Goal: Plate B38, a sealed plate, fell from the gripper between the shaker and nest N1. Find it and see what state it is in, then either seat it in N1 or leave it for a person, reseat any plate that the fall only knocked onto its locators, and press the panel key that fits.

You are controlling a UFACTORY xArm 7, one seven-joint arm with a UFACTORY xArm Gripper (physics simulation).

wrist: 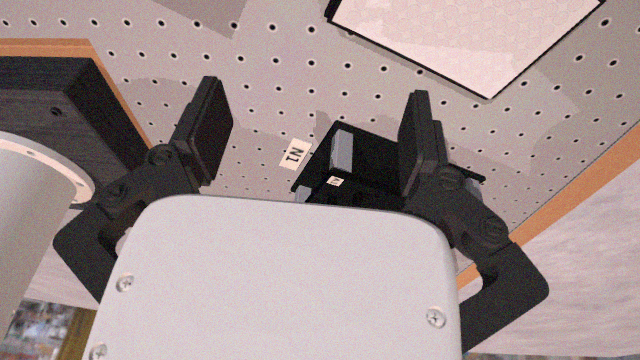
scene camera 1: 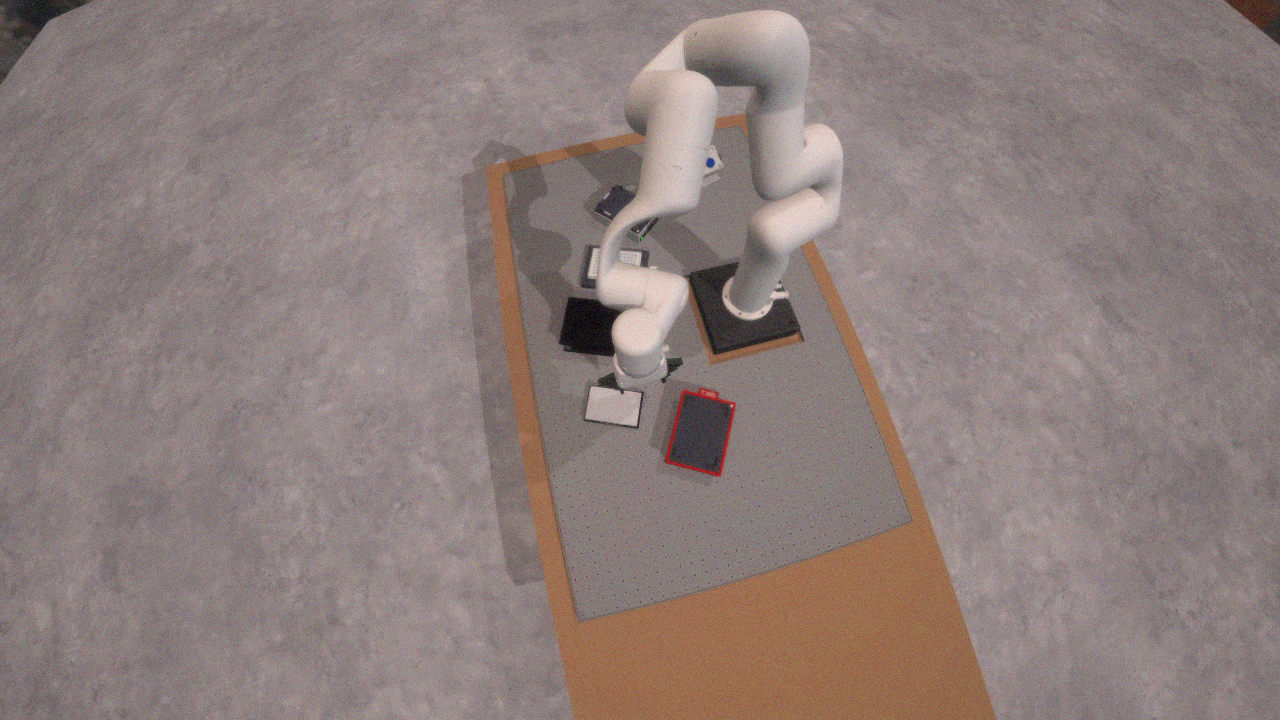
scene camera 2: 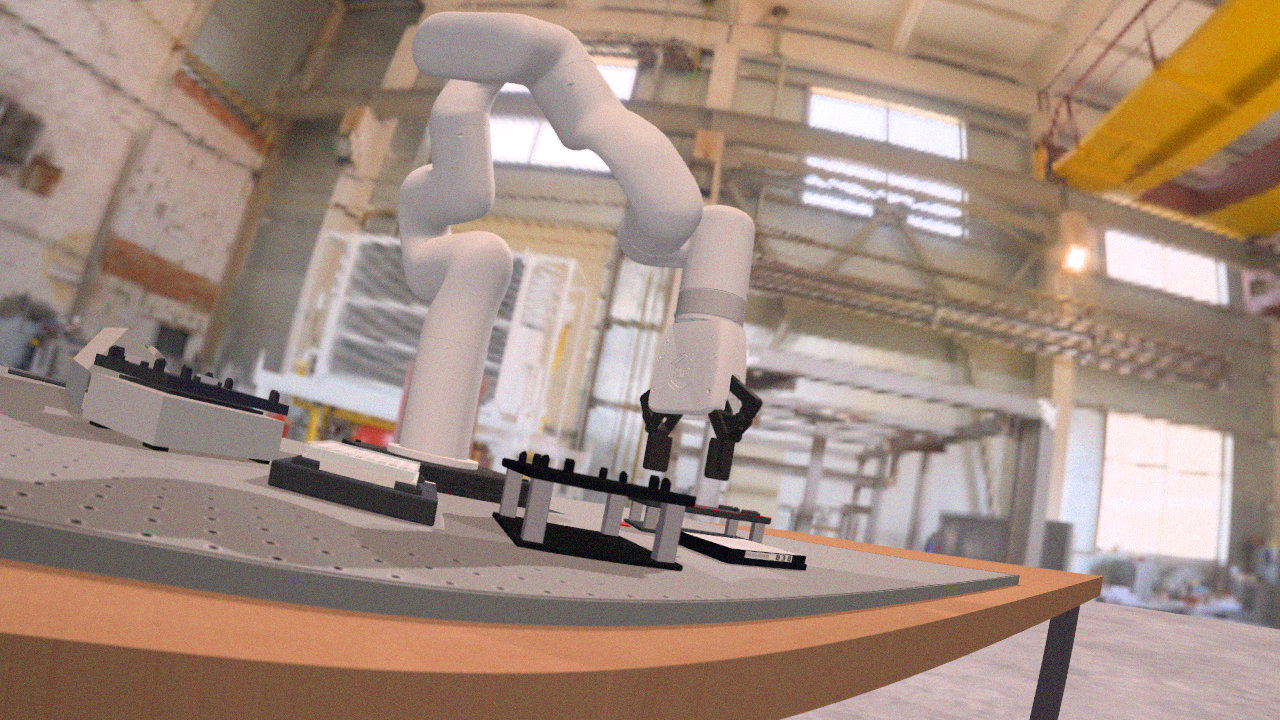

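Seen in the pictures: gripper, fingertip midpoint: (wrist: 314,105) (scene camera 1: 641,382) (scene camera 2: 684,474); arm's base, origin of the base link: (wrist: 35,167) (scene camera 1: 747,297) (scene camera 2: 431,460).
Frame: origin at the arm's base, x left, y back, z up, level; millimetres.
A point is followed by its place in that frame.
Plate B38 (scene camera 1: 613,405) @(x 246, y -340, z -14 mm) (scene camera 2: 742,547) @(x 220, y -378, z -14 mm) (wrist: 465,40) @(x 231, y -352, z -14 mm) lies flat on the perforated board, pale face up, beside nest N1; its label shows in scene camera 2. The black raised nest N1 (scene camera 1: 588,326) @(x 65, y -389, z 28 mm) (scene camera 2: 597,488) @(x 30, y -446, z 21 mm) (wrist: 372,150) @(x 108, y -338, z -24 mm) holds no plate on the parts that show. My gripper (scene camera 1: 642,377) @(x 210, y -273, z 46 mm) (scene camera 2: 687,461) @(x 210, y -273, z 46 mm) (wrist: 314,105) @(x 210, y -273, z 46 mm) is open and empty, above the board near B38 and N1. A white well plate (scene camera 1: 631,257) @(x -129, y -280, z 6 mm) (scene camera 2: 362,462) @(x -123, y -387, z 2 mm) rests on a dark nest (scene camera 2: 353,489) @(x -128, y -404, z -16 mm); its exact seating is unclear. The shaker (scene camera 1: 617,205) @(x -284, y -310, z 26 mm) (scene camera 2: 183,418) @(x -264, y -353, z -2 mm) stands farther off. The panel (scene camera 1: 713,174) @(x -425, y -24, z -24 mm) shows a blue key; the arm hides part of it.
A red-rimmed raised tray (scene camera 1: 726,440) @(x 343, y -97, z 11 mm) (scene camera 2: 747,516) @(x 348, y -222, z 10 mm) stands beside B38, on the robot base's side. The black robot base plate (scene camera 1: 729,338) @(x 106, y -59, z 2 mm) (wrist: 35,75) @(x 125, y -56, z -17 mm) is across from N1. The N1 label (wrist: 295,154) @(x 77, y -273, z -27 mm) lies beside the nest. The wooden table edge (scene camera 1: 541,510) @(x 473, y -515, z -41 mm) runs along the board.
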